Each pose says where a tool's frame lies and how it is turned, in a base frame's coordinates. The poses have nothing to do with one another.
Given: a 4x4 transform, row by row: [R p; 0 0 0 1], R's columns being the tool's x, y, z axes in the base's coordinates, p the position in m. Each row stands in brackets.
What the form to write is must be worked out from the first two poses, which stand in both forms.
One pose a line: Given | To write
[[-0.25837 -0.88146 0.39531 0.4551], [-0.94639 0.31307 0.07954 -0.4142], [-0.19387 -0.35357 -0.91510 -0.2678], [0 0 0 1]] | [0.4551 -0.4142 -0.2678 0.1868 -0.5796 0.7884 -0.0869]
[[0.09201 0.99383 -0.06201 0.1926], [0.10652 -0.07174 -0.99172 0.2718], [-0.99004 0.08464 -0.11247 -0.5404], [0 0 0 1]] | [0.1926 0.2718 -0.5404 0.4764 0.5648 0.4870 -0.4656]
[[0.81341 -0.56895 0.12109 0.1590], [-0.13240 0.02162 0.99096 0.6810], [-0.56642 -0.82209 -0.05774 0.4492], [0 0 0 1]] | [0.1590 0.6810 0.4492 0.6666 -0.6800 0.2579 0.1637]
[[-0.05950 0.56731 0.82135 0.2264], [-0.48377 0.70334 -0.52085 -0.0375], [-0.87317 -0.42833 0.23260 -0.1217], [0 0 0 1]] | [0.2264 -0.0375 -0.1217 0.6849 0.0338 0.6185 -0.3837]
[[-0.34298 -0.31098 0.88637 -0.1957], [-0.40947 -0.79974 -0.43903 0.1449], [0.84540 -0.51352 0.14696 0.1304], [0 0 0 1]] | [-0.1957 0.1449 0.1304 0.0325 -0.5722 0.3148 -0.7566]
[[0.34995 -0.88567 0.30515 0.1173], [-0.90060 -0.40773 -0.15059 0.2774], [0.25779 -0.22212 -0.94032 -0.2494], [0 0 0 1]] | [0.1173 0.2774 -0.2494 0.0218 -0.8213 0.5437 -0.1714]
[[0.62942 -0.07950 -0.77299 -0.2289], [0.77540 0.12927 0.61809 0.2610], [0.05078 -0.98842 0.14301 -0.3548], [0 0 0 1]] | [-0.2289 0.2610 -0.3548 0.6895 -0.5825 -0.2987 0.3100]
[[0.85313 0.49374 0.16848 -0.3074], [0.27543 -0.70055 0.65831 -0.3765], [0.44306 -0.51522 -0.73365 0.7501], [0 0 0 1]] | [-0.3074 -0.3765 0.7501 0.3236 -0.9066 -0.2121 -0.1686]
